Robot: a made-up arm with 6 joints.
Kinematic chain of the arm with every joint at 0, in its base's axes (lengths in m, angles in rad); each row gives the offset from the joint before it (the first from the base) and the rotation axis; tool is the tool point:
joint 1: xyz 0 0 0.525 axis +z
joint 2: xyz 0 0 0 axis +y
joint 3: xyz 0 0 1.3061 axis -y
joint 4: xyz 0 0 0 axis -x
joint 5: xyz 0.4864 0 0 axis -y
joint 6: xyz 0 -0.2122 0 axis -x
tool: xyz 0 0 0
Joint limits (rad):
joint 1: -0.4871..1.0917
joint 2: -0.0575..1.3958
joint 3: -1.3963..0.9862
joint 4: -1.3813..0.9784
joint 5: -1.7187..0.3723
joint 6: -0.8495..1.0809
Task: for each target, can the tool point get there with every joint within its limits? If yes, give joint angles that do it. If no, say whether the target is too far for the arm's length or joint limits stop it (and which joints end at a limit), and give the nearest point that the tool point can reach.
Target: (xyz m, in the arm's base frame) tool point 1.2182 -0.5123 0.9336
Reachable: yes | joints -0.3243 0.8831 0.3153 -1.0937 -1.2135 -0.0017
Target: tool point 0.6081 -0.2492 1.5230
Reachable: yes | joints -0.1411 0.1710 -0.7141 0.7081 0.1463 0.4631
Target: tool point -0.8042 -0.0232 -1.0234
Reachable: no: joint limits stop it (at a limit: joint 1, joint 2, joint 4) | nearest point 0.4609 0.8005 0.3677 | short by 2.053 m
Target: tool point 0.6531 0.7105 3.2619
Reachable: no: too far | nearest point 0.4089 0.4448 2.2384 | short by 1.085 m
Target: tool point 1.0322 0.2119 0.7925
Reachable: yes | joints 0.4049 0.9565 -0.7115 0.0574 -0.9574 -0.5381
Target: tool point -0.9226 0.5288 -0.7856
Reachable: no: joint limits stop it (at a limit: joint 1, joint 2, joint 4) | nearest point 0.4751 0.8279 0.3407 | short by 1.820 m
